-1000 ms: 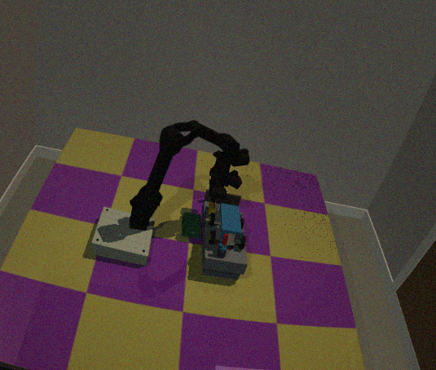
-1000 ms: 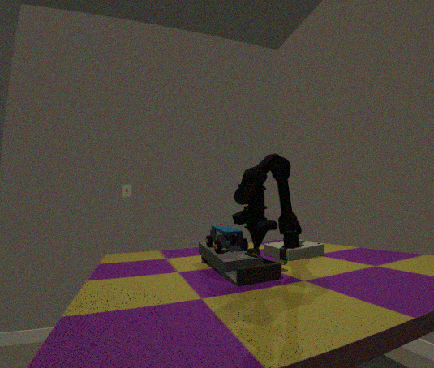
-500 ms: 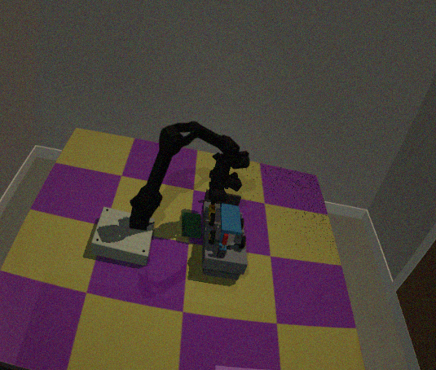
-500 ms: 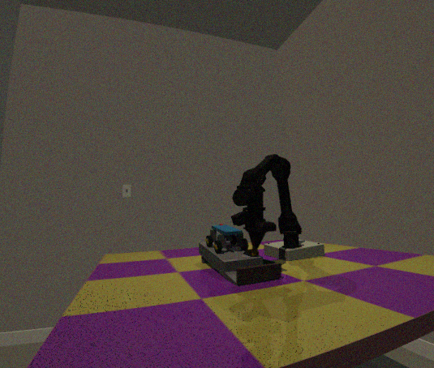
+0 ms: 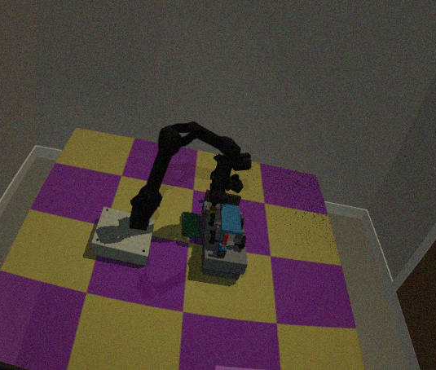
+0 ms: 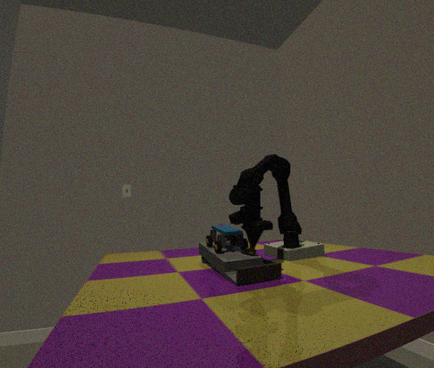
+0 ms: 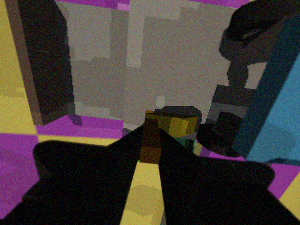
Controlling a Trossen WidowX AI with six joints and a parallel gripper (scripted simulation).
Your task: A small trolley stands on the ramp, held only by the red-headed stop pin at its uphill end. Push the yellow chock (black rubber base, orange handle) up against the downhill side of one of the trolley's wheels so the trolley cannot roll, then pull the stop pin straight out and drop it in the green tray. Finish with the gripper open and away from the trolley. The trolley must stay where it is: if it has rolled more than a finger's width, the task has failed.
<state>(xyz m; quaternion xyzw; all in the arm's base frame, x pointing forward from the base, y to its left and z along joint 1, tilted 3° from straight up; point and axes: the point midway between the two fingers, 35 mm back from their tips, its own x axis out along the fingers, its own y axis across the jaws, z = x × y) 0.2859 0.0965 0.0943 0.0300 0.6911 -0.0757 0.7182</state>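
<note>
Now: the red-headed stop pin 25 cm to the right of my gripper tip and 4 cm above it. The rest, counted from my gripper tip: grey ramp 3 cm ahead, 13 cm to the right, 5 cm below; then blue-topped trolley 3 cm ahead, 14 cm to the right, 2 cm above; then yellow chock 2 cm to the right, 1 cm below.
</note>
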